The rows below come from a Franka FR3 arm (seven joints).
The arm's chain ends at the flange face. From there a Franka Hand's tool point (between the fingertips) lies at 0.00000 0.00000 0.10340 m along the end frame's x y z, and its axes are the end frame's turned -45 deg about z.
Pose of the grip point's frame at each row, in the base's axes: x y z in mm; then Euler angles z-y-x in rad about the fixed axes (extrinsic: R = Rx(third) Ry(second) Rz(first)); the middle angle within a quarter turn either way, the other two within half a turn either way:
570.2 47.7 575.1 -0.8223 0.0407 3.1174
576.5 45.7 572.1 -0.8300 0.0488 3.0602
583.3 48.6 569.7 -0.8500 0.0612 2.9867
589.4 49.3 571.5 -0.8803 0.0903 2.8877
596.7 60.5 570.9 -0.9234 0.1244 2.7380
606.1 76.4 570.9 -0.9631 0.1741 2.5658
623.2 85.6 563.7 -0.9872 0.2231 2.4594
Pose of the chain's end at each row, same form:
566.0 50.2 678.4 -0.0369 0.0407 3.1174
571.5 54.1 675.0 -0.0446 0.0488 3.0602
577.0 64.5 671.7 -0.0646 0.0612 2.9867
580.1 75.2 671.2 -0.0949 0.0903 2.8877
583.9 100.8 665.3 -0.1380 0.1244 2.7380
588.2 131.9 656.3 -0.1777 0.1741 2.5658
600.3 149.2 642.0 -0.2018 0.2231 2.4594

